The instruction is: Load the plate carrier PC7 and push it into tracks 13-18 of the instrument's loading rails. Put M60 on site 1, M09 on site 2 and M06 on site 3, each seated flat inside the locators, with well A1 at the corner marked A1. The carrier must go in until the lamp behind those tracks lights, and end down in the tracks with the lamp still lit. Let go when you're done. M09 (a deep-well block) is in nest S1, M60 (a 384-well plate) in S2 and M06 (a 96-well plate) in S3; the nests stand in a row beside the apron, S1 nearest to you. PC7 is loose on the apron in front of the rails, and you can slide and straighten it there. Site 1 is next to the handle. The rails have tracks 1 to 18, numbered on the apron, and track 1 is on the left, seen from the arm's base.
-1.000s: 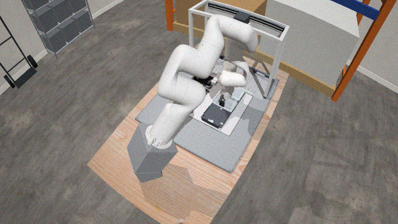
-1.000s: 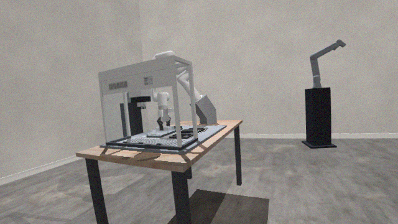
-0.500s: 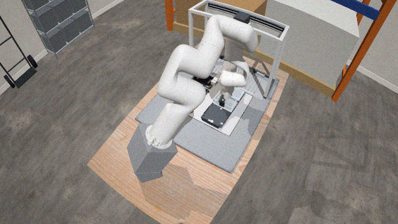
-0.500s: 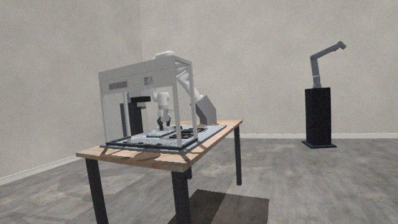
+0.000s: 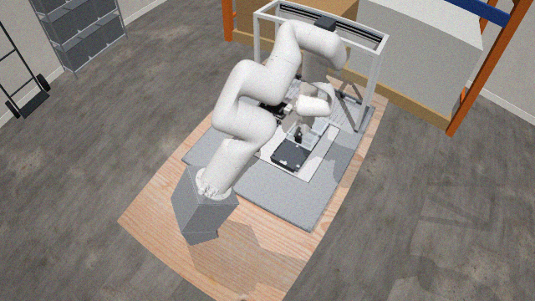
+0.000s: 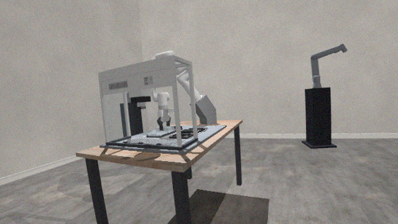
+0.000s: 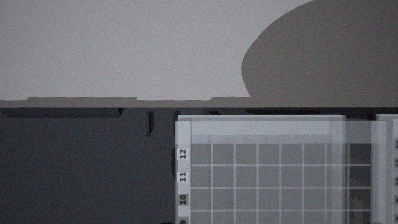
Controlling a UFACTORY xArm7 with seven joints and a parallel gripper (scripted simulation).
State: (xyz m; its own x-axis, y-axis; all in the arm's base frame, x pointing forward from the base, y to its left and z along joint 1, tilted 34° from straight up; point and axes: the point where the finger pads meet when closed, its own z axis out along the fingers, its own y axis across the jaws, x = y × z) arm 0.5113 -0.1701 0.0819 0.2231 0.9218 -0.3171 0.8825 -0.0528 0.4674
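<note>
My gripper is now 10 mm above the 96-well plate M06. The rest, counted from my hand: dark plate carrier PC7: 10 mm behind, 30 mm below; then clear plate: 100 mm ahead, 30 mm to the right, 20 mm below; then white apron: 80 mm to the left, 40 mm below.
</note>
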